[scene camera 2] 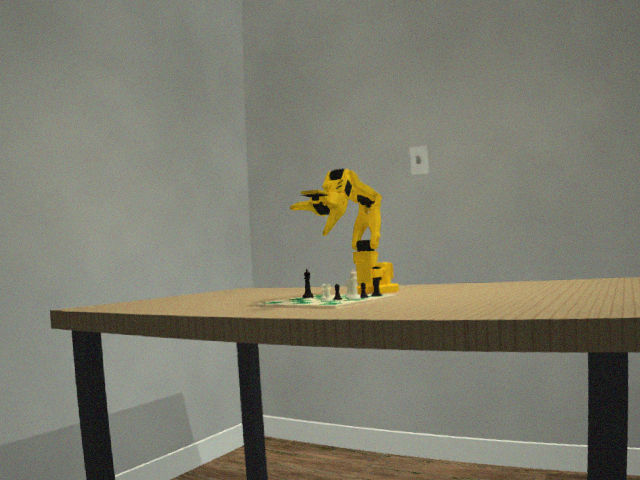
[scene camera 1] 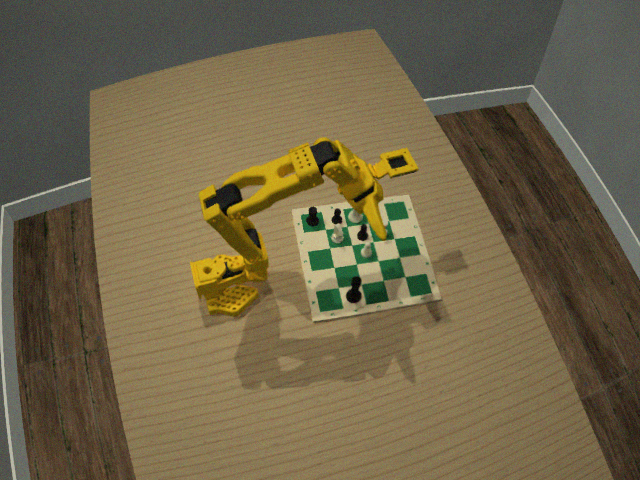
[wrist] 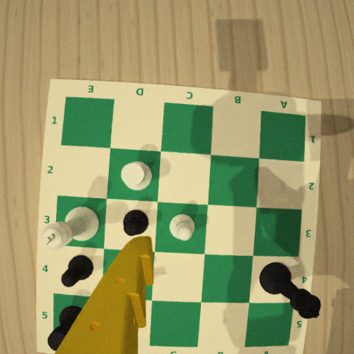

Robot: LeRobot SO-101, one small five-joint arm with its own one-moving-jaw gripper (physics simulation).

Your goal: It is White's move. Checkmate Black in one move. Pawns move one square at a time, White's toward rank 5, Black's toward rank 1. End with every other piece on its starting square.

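Where they show: hand at its tool point: (scene camera 2: 323,233) (scene camera 1: 381,196); arm's base at its link origin: (scene camera 1: 239,284).
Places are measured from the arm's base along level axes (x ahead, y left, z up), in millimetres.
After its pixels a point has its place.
Observation:
My gripper (scene camera 2: 308,220) is wide open and empty, high above the board; one notched jaw (wrist: 112,305) (scene camera 1: 375,219) {y -75, x 187, z 218 mm} shows in the wrist view. The chessboard (scene camera 1: 305,281) {y -29, x 107, z 6 mm} (wrist: 310,200) holds upright pieces. The white king (wrist: 81,223) (scene camera 2: 353,285) {y 68, x 233, z 35 mm} is on E3, a flat-topped white piece (wrist: 136,176) on D2, a white pawn (wrist: 182,227) (scene camera 1: 366,250) {y -10, x 219, z 20 mm} on C3. A white piece (scene camera 1: 337,234) {y 30, x 181, z 26 mm} on D4 is hidden by the jaw in the wrist view. Black pawns stand on D3 (wrist: 135,222) and E4 (wrist: 80,268). The black king (wrist: 275,278) (scene camera 1: 354,293) {y -83, x 171, z 27 mm} is on A4.
A black piece (scene camera 1: 312,218) {y 76, x 152, z 22 mm} (scene camera 2: 376,287) {y 84, x 158, z 24 mm} stands on E5, partly hidden by the jaw in the wrist view. The wooden table (scene camera 1: 206,413) {y -206, x -110, z 0 mm} (scene camera 2: 465,307) {y 328, x 335, z 0 mm} surrounds the board. The arm's base (scene camera 1: 204,276) {y -10, x -51, z 72 mm} is beside the board's row 5 edge.

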